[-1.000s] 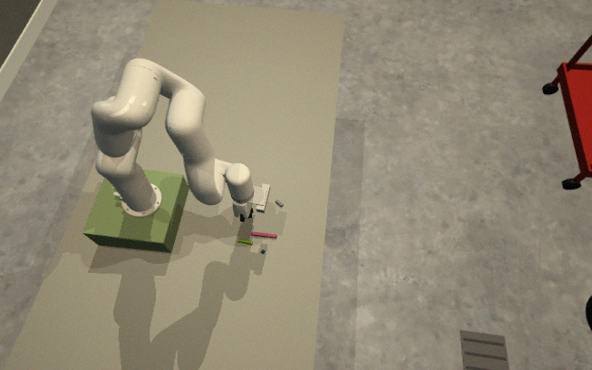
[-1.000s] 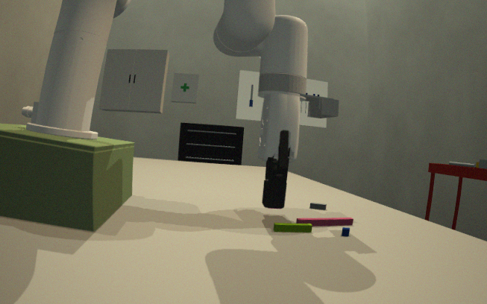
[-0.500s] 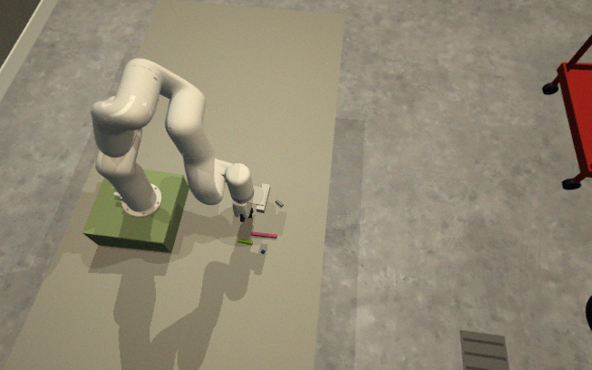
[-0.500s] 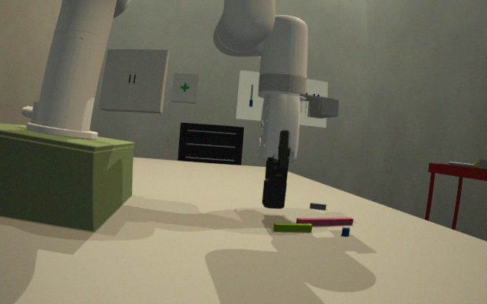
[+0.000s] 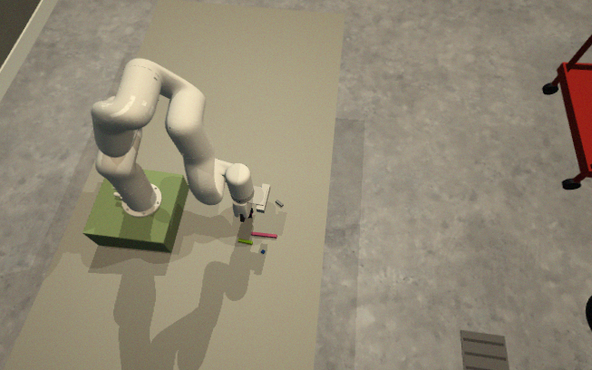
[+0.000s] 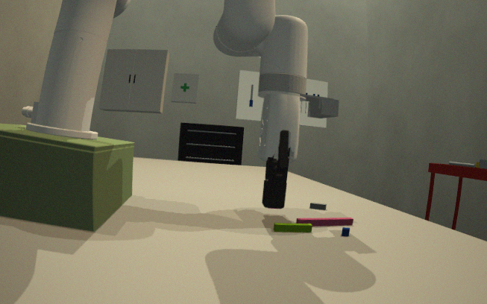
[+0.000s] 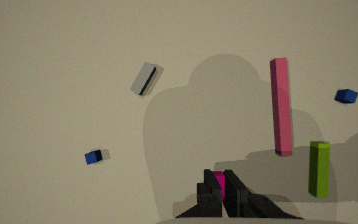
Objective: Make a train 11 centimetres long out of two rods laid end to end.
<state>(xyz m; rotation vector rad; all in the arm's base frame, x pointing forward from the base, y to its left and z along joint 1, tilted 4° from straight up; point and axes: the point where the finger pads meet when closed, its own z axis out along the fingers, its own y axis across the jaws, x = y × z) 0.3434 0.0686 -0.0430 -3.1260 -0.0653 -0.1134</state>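
The magenta rod is 2 cm below my hand. Also, from my hand: blue rod: 2 cm ahead, 12 cm to the left, 3 cm below; then pink rod: 7 cm ahead, 6 cm to the right, 3 cm below; then lime rod: 2 cm ahead, 10 cm to the right, 3 cm below.
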